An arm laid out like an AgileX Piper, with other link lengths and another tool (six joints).
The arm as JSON. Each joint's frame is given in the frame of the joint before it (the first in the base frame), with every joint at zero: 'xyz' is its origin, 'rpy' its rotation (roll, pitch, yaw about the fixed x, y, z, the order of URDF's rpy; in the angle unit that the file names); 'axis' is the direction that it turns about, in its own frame. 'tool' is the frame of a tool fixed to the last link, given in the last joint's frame.
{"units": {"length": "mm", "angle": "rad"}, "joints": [
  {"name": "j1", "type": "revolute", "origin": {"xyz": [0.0, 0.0, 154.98], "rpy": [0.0, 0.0, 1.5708]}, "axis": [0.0, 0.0, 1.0]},
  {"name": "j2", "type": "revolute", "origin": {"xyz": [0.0, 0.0, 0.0], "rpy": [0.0, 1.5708, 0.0]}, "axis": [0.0, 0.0, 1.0]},
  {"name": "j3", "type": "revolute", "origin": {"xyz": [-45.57, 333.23, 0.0], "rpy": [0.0, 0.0, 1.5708]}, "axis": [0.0, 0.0, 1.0]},
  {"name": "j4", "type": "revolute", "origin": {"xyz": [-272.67, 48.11, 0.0], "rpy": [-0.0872, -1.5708, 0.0]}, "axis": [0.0, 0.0, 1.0]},
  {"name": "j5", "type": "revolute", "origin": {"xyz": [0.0, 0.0, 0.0], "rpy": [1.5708, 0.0, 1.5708]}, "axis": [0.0, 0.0, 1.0]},
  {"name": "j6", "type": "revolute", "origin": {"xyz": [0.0, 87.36, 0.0], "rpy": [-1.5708, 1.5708, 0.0]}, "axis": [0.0, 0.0, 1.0]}
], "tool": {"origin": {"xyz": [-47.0, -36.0, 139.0], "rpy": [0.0, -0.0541, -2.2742]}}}
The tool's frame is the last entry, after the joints.
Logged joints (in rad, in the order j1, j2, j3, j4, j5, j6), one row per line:
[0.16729 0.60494 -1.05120 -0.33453 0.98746 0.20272]
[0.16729 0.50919 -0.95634 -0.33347 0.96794 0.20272]
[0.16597 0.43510 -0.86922 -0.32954 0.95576 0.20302]
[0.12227 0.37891 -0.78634 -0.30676 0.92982 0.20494]
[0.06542 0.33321 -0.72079 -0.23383 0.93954 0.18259]
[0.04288 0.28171 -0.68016 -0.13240 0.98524 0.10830]
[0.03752 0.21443 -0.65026 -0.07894 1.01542 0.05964]
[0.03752 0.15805 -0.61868 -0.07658 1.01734 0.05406]
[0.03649 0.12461 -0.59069 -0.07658 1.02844 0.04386]
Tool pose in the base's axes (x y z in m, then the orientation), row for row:
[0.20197 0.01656 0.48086 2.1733 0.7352 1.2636]
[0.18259 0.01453 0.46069 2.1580 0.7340 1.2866]
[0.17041 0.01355 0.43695 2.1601 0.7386 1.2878]
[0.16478 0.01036 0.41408 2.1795 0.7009 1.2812]
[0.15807 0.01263 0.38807 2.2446 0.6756 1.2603]
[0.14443 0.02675 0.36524 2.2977 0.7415 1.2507]
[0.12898 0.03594 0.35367 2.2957 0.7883 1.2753]
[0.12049 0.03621 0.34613 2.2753 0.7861 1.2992]
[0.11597 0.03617 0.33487 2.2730 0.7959 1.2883]
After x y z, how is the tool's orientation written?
As a rotation vector, in radians.
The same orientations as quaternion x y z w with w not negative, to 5 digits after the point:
[0.80160 0.27117 0.46607 0.25822]
[0.79631 0.27085 0.47476 0.25908]
[0.79638 0.27230 0.47478 0.25733]
[0.80303 0.25825 0.47206 0.25614]
[0.81920 0.24657 0.45996 0.23780]
[0.82624 0.26664 0.44974 0.20968]
[0.82060 0.28178 0.45586 0.19852]
[0.81468 0.28147 0.46519 0.20166]
[0.81477 0.28529 0.46180 0.20374]

